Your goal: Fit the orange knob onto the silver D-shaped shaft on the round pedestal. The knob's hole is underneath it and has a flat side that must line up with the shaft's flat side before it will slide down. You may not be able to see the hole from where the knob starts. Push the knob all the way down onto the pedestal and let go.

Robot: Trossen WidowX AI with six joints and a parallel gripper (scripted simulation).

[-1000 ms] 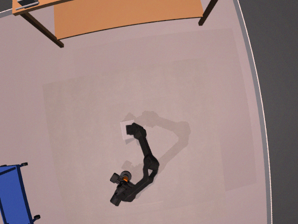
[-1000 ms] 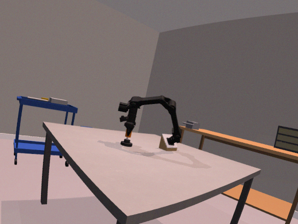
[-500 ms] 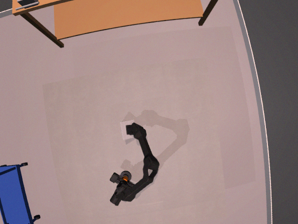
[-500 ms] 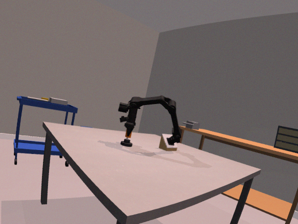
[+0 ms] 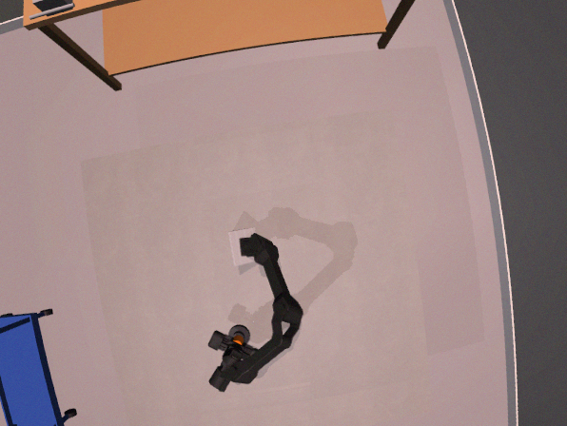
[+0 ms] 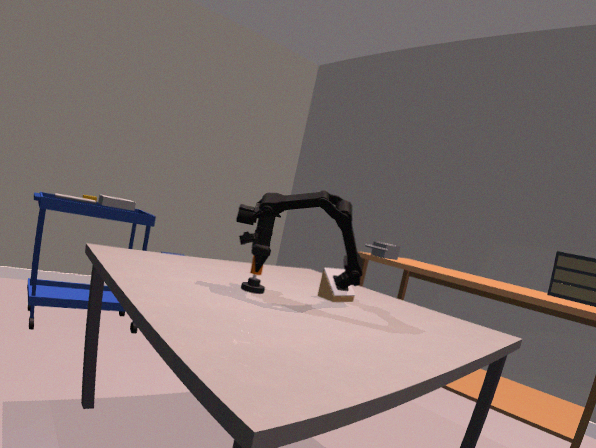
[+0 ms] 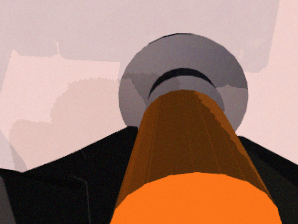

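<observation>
Right now the orange knob is 3 cm above my gripper tip. Round my gripper tip: round dark pedestal (4 cm below).
</observation>
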